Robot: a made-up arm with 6 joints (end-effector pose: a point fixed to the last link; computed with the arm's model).
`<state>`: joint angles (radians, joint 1 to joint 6).
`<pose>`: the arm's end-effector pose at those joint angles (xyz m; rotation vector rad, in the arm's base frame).
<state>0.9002 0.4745 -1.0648 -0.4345 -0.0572 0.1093</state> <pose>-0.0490 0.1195 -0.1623 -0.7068 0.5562 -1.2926</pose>
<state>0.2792 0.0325 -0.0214 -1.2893 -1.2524 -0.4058</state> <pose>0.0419 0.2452 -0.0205 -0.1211 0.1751 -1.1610</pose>
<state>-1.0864 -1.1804 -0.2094 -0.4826 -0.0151 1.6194</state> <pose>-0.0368 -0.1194 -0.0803 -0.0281 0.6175 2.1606</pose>
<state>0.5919 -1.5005 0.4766 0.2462 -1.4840 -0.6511</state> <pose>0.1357 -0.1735 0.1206 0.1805 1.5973 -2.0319</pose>
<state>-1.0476 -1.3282 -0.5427 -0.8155 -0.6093 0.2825</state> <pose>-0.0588 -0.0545 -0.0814 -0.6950 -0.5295 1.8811</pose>
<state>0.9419 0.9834 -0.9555 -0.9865 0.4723 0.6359</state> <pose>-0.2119 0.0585 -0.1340 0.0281 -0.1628 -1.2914</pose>
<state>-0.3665 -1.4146 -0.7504 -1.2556 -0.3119 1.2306</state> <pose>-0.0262 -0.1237 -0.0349 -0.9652 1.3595 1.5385</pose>
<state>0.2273 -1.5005 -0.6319 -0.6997 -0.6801 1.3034</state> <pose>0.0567 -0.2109 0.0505 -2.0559 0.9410 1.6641</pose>
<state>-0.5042 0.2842 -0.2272 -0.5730 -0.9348 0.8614</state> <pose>0.1567 0.2783 0.0965 1.3994 1.2616 -1.6790</pose>
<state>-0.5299 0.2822 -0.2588 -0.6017 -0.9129 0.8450</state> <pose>0.1590 0.2708 0.0993 1.4379 1.2619 -1.6900</pose>
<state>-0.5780 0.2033 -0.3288 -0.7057 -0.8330 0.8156</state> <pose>0.1689 0.2342 0.0937 1.5691 1.1540 -1.8306</pose>
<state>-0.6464 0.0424 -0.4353 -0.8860 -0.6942 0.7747</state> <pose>0.1715 0.1739 0.0751 1.7539 0.9074 -2.1493</pose>
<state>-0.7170 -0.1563 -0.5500 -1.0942 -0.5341 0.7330</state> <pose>0.1545 0.1198 0.0494 -1.7538 -0.5178 2.4235</pose>
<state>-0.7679 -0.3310 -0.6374 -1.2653 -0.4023 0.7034</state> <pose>0.1321 0.0903 0.0288 -1.4508 -0.1452 2.3212</pose>
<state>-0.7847 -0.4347 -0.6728 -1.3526 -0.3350 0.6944</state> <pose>0.1194 0.0781 0.0180 -1.2741 0.0449 2.2525</pose>
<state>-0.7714 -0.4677 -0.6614 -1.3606 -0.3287 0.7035</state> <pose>0.1166 0.0726 0.0149 -1.2479 0.1077 2.2553</pose>
